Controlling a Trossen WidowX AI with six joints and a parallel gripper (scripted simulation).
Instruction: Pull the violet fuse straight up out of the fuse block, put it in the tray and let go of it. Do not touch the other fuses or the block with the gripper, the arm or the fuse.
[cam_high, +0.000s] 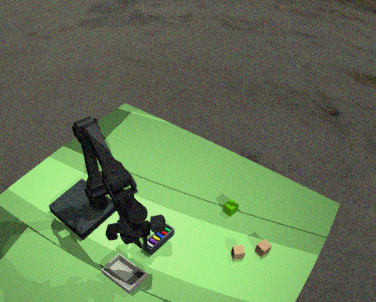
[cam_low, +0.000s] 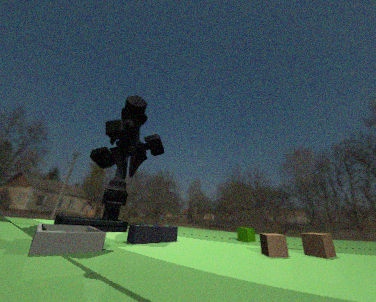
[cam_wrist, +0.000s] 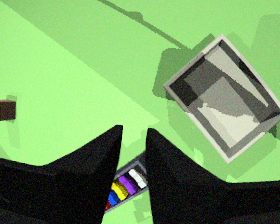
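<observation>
Right now my gripper tip is 12 cm above the violet fuse, 10 cm to the right of it and 3 cm past it. Also, from my gripper tip: grey tray 14 cm below, 7 cm to the right, 5 cm behind.
</observation>
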